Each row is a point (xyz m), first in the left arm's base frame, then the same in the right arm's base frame.
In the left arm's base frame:
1: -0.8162 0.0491 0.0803
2: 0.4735 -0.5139 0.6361
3: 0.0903 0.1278 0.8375
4: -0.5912 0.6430 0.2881
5: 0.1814 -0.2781 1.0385
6: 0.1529 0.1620 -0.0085
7: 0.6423 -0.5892 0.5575
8: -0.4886 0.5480 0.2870
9: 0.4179 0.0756 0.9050
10: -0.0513 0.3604 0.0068
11: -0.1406 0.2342 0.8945
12: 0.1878 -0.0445 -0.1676
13: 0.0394 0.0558 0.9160
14: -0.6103 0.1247 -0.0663
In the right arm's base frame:
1: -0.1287 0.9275 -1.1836
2: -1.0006 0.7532 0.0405
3: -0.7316 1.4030 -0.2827
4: 0.0640 1.5040 -0.9060
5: -1.1473 1.2078 -0.2327
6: -0.0553 0.8953 -0.2072
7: -0.9978 0.6343 0.2024
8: -0.0013 1.4227 -0.8128
9: -0.8391 1.3831 0.0377
10: 0.0703 1.0725 -0.3919
11: -0.6940 1.5367 -0.5032
12: -0.0624 0.6330 -0.1901
13: -0.8342 1.3997 -0.3411
14: 0.0186 0.8807 -0.9698

